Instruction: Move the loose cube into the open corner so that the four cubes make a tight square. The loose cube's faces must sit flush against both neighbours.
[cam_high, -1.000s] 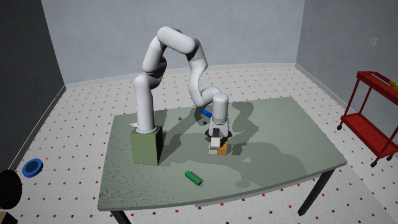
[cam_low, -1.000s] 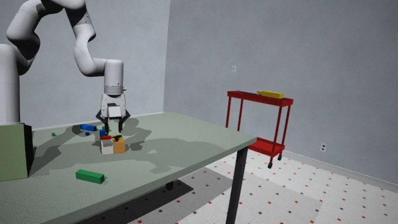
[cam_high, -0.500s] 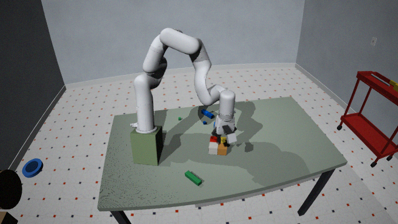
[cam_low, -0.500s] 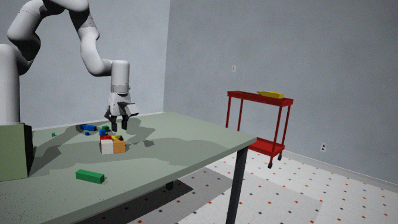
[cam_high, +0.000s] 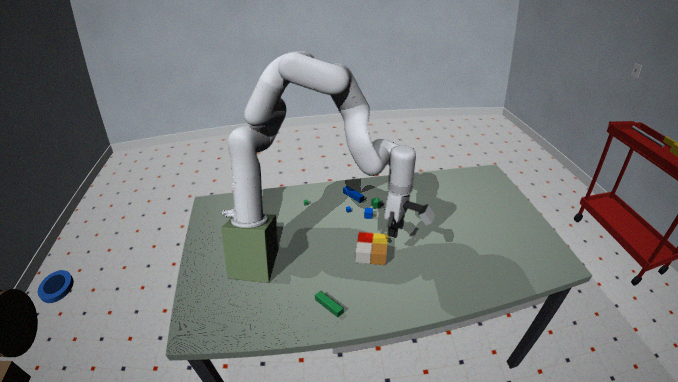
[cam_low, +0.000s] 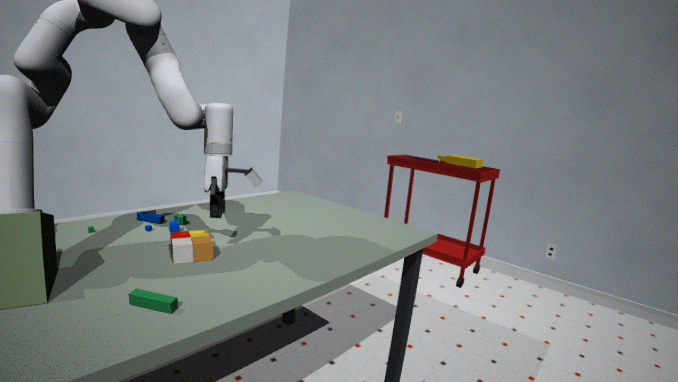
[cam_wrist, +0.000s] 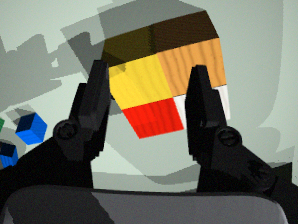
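Right now my hand is 100 mm above the orange cube, 50 mm past it and 10 mm to the left of it. Round my hand: long green block: 250 mm behind, 180 mm to the right, 120 mm below.
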